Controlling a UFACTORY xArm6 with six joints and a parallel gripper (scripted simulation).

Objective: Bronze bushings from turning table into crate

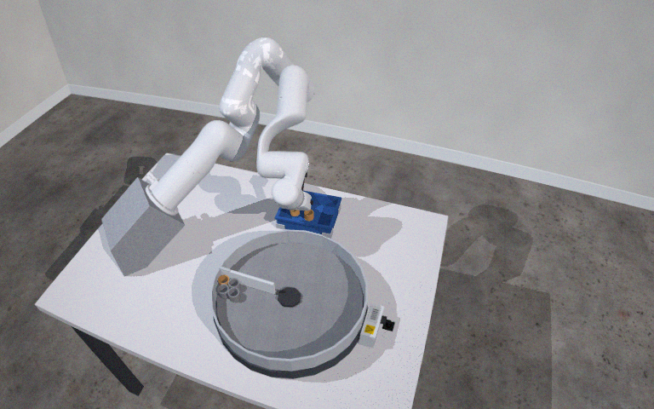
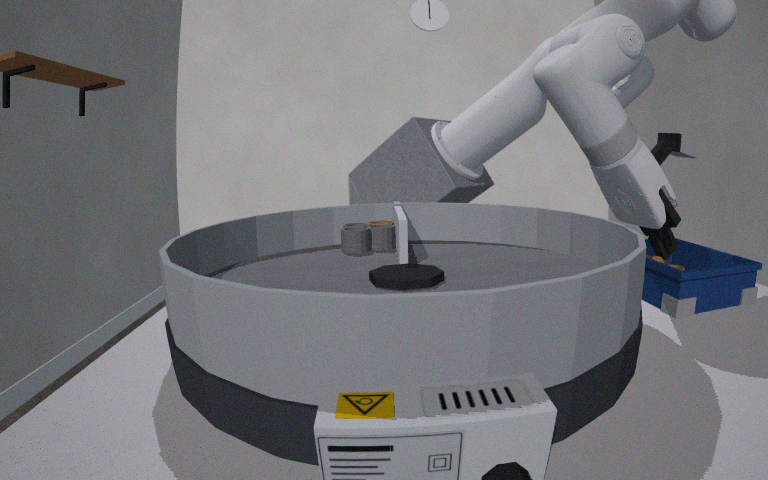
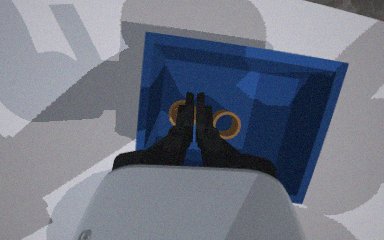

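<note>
The blue crate is 40 mm ahead of my hand, 10 mm to the left of it and 30 mm below it. Round my hand: turning table (190 mm ahead, 320 mm to the right).
</note>
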